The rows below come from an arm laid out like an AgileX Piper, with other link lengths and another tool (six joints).
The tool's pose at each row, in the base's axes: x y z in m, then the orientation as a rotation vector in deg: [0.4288 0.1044 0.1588 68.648 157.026 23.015]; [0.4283 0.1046 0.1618 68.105 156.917 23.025]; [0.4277 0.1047 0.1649 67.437 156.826 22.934]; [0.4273 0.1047 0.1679 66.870 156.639 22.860]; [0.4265 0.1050 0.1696 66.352 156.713 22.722]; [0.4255 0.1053 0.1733 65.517 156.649 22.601]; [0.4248 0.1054 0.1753 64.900 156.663 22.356]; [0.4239 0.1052 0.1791 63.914 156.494 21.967]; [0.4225 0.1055 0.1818 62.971 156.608 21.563]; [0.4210 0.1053 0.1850 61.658 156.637 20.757]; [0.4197 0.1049 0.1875 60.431 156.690 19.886]
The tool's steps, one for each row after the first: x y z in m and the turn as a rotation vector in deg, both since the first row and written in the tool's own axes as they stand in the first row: [0.0005 0.0006 -0.0029 -0.157 -0.226 -0.337]; [0.0009 0.0012 -0.0060 -0.274 -0.506 -0.765]; [0.0012 0.0018 -0.0090 -0.422 -0.833 -1.113]; [0.0019 0.0019 -0.0107 -0.411 -0.952 -1.471]; [0.0028 0.0025 -0.0144 -0.528 -1.257 -2.017]; [0.0033 0.0026 -0.0165 -0.501 -1.488 -2.439]; [0.0038 0.0030 -0.0203 -0.540 -2.012 -3.090]; [0.0049 0.0030 -0.0232 -0.436 -2.290 -3.753]; [0.0058 0.0027 -0.0266 -0.205 -2.870 -4.676]; [0.0063 0.0023 -0.0293 0.094 -3.424 -5.552]
